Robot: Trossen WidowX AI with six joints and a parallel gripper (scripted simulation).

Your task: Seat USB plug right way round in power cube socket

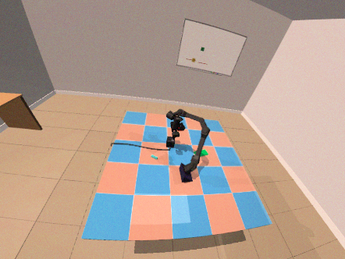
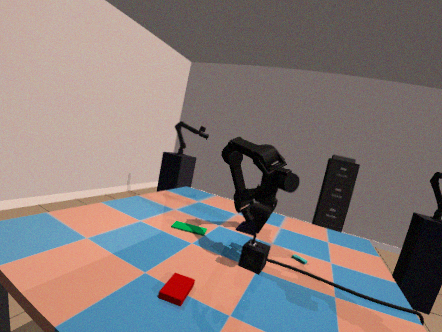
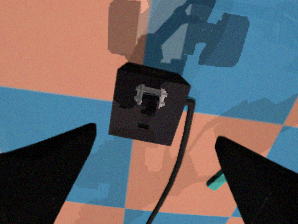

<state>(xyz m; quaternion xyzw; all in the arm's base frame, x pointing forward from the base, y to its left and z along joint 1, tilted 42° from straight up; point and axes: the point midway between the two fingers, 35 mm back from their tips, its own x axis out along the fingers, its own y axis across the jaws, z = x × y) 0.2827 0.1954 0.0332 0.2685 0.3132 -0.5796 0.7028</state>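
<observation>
The USB plug lies 40 mm below my gripper tip, 10 mm to the right of it and 10 mm ahead of it. The rest, counted from my gripper tip: USB socket: 60 mm below, 10 mm to the right, 10 mm ahead; red block: 290 mm ahead, 120 mm below, 90 mm to the right; small teal piece: 180 mm behind, 140 mm to the left, 130 mm below.
</observation>
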